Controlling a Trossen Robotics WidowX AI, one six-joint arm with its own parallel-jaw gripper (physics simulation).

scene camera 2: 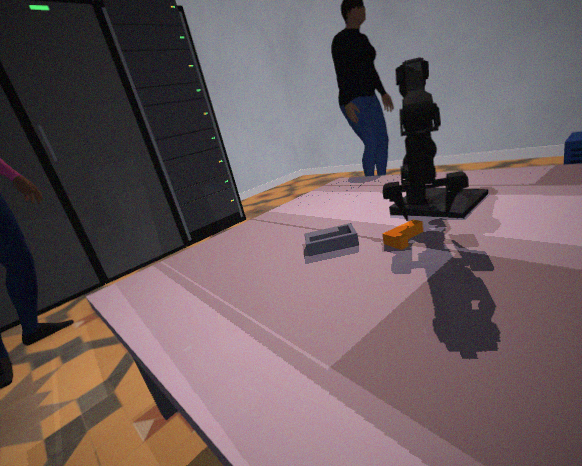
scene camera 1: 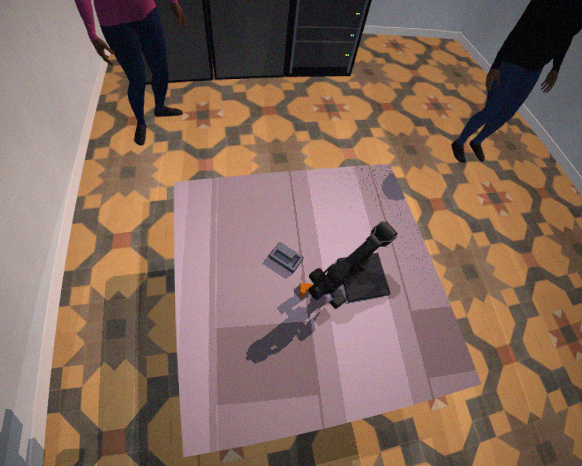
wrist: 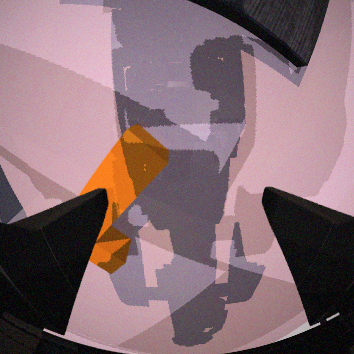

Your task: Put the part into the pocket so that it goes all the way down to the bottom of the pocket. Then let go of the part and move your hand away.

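Frame: origin at the arm's base, x ahead, y left, z up, level; millimetres.
Where they show: gripper, between the fingertips: (scene camera 2: 426,218) (wrist: 186,195); arm's base, origin of its link: (scene camera 2: 416,200) (scene camera 1: 353,267).
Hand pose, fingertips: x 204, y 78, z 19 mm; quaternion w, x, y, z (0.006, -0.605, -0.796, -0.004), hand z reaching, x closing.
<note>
Each offset is from my fingertips to the top centre of the thing. Level surfaces: height alone.
The orange L-shaped part @(38 mm ahead, 39 mm right, 12 mm down) (scene camera 1: 305,289) (scene camera 2: 400,237) (wrist: 107,175) lies on the table, apart from the grey block. The grey block @(88 mm ahead, 237 mm right, 6 mm down) (scene camera 1: 281,265) (scene camera 2: 331,246) (wrist: 7,200) has the recessed pocket in its top; in the wrist view a corner of it shows at the left edge. My gripper (scene camera 1: 321,296) (scene camera 2: 427,215) (wrist: 186,195) is open and empty, low over the table close to its base. In the wrist view the left finger covers some of the part's outer side, and the part's short leg shows beside that finger. The right finger is well apart from the part.
The arm's black base plate (scene camera 1: 377,285) (scene camera 2: 467,202) (wrist: 295,30) stands behind the gripper on the pink table @(42 mm down) (scene camera 1: 260,210) (scene camera 2: 250,300). Shadows of the arm fall across the part and table. Dark server cabinets (scene camera 1: 250,40) (scene camera 2: 60,150) and two people stand beyond the table.
</note>
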